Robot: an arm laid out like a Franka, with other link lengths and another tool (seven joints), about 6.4 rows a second.
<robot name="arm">
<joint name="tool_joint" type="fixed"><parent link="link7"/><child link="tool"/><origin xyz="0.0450 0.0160 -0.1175" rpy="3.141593 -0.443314 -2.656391"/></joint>
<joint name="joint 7" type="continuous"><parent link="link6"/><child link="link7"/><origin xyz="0.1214 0.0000 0.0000" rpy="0.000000 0.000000 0.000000"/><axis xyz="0 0 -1"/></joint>
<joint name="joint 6" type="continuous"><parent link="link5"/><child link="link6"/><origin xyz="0.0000 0.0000 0.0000" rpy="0.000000 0.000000 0.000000"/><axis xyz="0 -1 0"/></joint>
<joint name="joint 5" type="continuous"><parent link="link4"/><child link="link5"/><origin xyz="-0.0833 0.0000 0.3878" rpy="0.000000 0.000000 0.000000"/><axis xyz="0 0 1"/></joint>
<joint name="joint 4" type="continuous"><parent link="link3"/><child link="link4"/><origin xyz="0.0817 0.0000 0.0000" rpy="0.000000 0.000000 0.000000"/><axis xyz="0 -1 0"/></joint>
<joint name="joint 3" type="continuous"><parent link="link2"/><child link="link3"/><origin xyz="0.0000 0.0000 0.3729" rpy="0.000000 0.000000 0.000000"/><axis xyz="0 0 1"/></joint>
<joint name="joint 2" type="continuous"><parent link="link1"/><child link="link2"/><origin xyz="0.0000 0.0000 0.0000" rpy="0.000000 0.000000 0.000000"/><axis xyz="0 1 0"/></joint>
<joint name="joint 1" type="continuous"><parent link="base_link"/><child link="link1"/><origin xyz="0.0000 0.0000 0.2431" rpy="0.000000 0.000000 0.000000"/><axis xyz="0 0 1"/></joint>
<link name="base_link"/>
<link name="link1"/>
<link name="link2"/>
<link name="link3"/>
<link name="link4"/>
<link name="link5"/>
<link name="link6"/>
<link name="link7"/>
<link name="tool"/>
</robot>
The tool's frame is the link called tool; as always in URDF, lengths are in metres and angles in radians. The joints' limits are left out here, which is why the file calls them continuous.
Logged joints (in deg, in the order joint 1, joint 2, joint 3, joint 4, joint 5, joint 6, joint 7), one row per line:
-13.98 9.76 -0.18 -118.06 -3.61 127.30 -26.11
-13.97 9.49 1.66 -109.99 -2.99 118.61 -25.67
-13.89 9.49 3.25 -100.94 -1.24 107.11 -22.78
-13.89 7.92 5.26 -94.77 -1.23 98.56 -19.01
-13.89 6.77 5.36 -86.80 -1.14 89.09 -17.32
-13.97 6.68 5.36 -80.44 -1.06 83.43 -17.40
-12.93 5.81 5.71 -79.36 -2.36 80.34 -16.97
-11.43 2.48 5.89 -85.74 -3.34 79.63 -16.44
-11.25 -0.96 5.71 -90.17 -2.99 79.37 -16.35
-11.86 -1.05 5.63 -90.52 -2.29 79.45 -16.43
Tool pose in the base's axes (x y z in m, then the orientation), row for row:
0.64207 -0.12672 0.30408 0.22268 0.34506 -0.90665 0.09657
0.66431 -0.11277 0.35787 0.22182 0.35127 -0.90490 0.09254
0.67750 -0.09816 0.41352 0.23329 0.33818 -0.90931 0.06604
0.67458 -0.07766 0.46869 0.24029 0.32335 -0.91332 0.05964
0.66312 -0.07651 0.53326 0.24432 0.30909 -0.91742 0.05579
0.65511 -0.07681 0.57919 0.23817 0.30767 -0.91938 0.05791
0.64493 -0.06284 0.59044 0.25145 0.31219 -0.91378 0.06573
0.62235 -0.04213 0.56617 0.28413 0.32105 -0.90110 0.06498
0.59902 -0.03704 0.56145 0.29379 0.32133 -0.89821 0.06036
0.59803 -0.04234 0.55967 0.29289 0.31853 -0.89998 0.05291
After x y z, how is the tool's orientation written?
As a quaternion, w x y z.
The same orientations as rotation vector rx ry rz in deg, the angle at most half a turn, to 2 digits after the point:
54.60 -143.47 15.28
55.61 -143.26 14.65
53.22 -143.09 10.39
50.70 -143.20 9.35
48.36 -143.54 8.73
48.29 -144.31 9.09
48.66 -142.44 10.25
49.22 -138.14 9.96
49.02 -137.03 9.21
48.62 -137.36 8.08

